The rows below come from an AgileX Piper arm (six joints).
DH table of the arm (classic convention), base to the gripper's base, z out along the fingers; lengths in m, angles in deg. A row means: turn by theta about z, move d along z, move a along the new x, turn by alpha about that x. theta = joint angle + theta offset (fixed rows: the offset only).
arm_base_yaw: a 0, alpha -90, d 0.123, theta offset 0
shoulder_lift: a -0.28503, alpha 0, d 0, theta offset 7.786
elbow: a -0.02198, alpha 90, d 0, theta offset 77.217
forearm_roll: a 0, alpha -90, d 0.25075, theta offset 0
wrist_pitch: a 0, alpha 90, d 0, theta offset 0
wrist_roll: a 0, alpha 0, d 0.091, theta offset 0
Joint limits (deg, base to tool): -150..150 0..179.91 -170..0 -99.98..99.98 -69.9..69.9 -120..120
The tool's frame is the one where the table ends.
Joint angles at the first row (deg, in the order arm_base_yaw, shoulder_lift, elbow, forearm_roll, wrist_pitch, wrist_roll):
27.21, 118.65, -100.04, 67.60, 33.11, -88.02
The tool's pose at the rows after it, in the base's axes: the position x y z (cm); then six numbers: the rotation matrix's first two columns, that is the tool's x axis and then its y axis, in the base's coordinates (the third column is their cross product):
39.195 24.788 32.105 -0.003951 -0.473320 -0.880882 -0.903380 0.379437 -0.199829
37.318 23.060 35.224 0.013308 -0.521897 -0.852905 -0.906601 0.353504 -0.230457
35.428 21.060 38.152 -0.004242 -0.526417 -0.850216 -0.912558 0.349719 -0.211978
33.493 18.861 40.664 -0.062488 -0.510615 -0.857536 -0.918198 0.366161 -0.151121
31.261 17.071 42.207 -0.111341 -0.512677 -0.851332 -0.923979 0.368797 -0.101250
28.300 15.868 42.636 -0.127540 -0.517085 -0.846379 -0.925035 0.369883 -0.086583
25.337 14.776 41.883 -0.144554 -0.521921 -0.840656 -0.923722 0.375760 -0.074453
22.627 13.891 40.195 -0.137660 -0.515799 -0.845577 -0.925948 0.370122 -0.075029
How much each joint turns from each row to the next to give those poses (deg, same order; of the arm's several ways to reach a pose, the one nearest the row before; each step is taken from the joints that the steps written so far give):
-0.77, -6.41, 0.00, -10.20, 5.08, 7.52
-0.90, -5.20, 0.00, -7.91, 4.82, 6.06
-1.70, -4.87, 0.01, -2.97, 5.51, 4.64
-2.36, -4.54, 0.11, -0.99, 5.94, 5.43
-1.75, -4.53, 1.62, -0.89, 5.18, 3.81
-0.28, -6.26, 6.01, -0.38, 1.06, 0.94
0.00, -6.64, 8.36, 0.00, -0.78, -0.27
0.00, -6.38, 9.80, 2.22, -2.43, -3.44

